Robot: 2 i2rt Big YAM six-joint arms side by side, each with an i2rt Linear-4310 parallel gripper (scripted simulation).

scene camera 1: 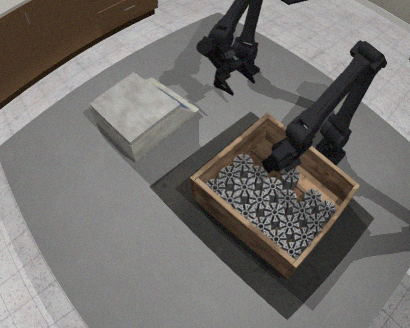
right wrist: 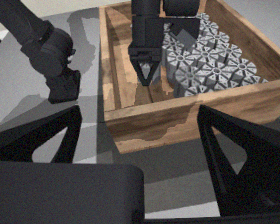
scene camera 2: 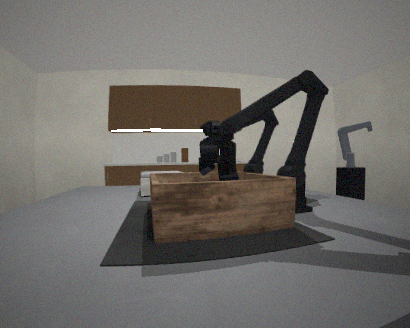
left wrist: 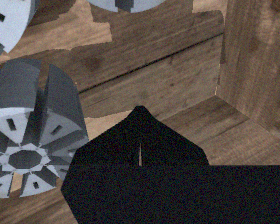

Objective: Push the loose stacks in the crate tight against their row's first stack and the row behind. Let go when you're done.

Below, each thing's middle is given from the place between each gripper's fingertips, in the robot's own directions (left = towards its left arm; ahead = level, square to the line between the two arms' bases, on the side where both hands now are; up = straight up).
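Pale grey box [scene camera 1: 136, 109]: from my left hand, 31 cm ahead, 51 cm to the right, 1 cm above. Wooden crate [scene camera 2: 188, 206]: from my left hand, 8 cm ahead, 10 cm to the left, 2 cm below.
From my right hand, pale grey box: 30 cm ahead, 29 cm to the right, 18 cm below. Wooden crate, from my right hand: 8 cm ahead, 33 cm to the left, 21 cm below.
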